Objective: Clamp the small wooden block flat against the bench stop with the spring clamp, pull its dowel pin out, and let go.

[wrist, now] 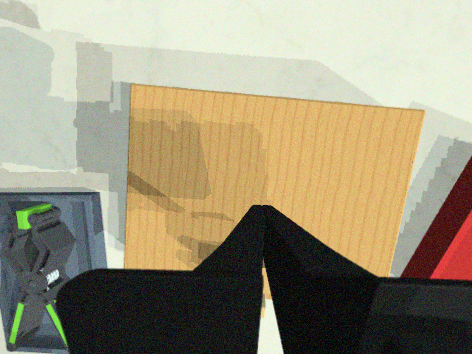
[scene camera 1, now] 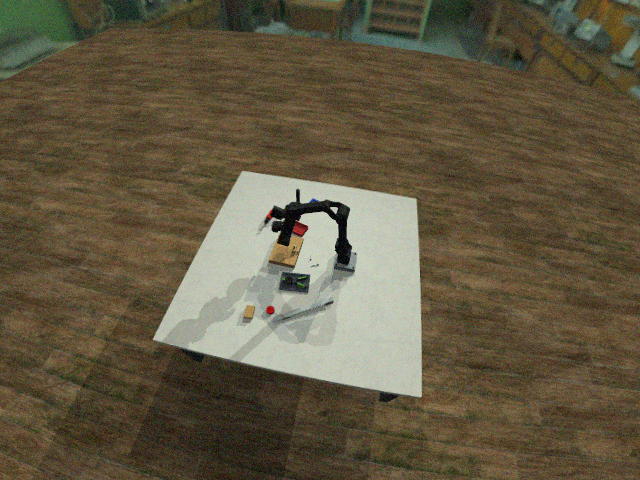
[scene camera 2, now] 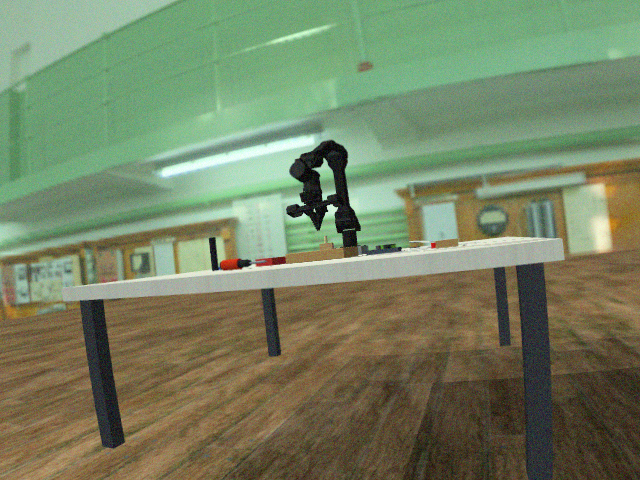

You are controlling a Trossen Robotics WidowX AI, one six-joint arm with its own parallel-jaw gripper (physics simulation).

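Places are measured from the arm's base along level axes (x back, y up, z left), in metres.
Where they show: gripper, fingertip midpoint: (wrist: pixel 260 214) (scene camera 2: pixel 318 230); arm's base, origin of the base link: (scene camera 1: pixel 343 259).
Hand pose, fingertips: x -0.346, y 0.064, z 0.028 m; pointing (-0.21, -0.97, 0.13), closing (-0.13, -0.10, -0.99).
Each offset is from my fingertips to the top centre of the thing.
My gripper (scene camera 1: pixel 283 242) (scene camera 2: pixel 318 228) (wrist: pixel 260 214) is shut and empty, with its fingertips together above the wooden board @[dx +0.012, dy -0.066, dz +0.001 m] (scene camera 1: pixel 279 256) (scene camera 2: pixel 305 256) (wrist: pixel 325 165). The small wooden block @[dx +0.059, dy -0.044, dz -0.003 m] (scene camera 2: pixel 326 247) is on the board by the bench stop, with its dowel pin @[dx +0.059, dy -0.019, dz -0.003 m] (scene camera 2: pixel 325 239) standing upright. In the wrist view the fingers hide nearly all of the block and stop. The gap between block and stop is too small to tell. The spring clamp @[dx +0.130, dy -0.071, dz +0.171 m] (scene camera 2: pixel 387 247) (wrist: pixel 36 255), black with green parts, lies in the dark tray (scene camera 1: pixel 282 289) (wrist: pixel 95 197) beside the board.
A red tray @[dx +0.012, dy -0.073, dz -0.180 m] (scene camera 1: pixel 300 228) (scene camera 2: pixel 270 261) (wrist: pixel 460 245) and a red-handled screwdriver @[dx -0.186, dy -0.065, dz -0.177 m] (scene camera 1: pixel 268 216) (scene camera 2: pixel 234 264) lie past the board's other side. Small screws @[dx +0.196, dy -0.086, dz +0.041 m] (scene camera 1: pixel 314 265) lie near the arm base. Another wooden block @[dx -0.038, dy -0.077, dz +0.417 m] (scene camera 1: pixel 249 311), a red round piece @[dx +0.058, dy -0.082, dz +0.373 m] (scene camera 1: pixel 270 310) and a long metal bar @[dx +0.219, dy -0.068, dz +0.321 m] (scene camera 1: pixel 306 310) lie beyond the dark tray.
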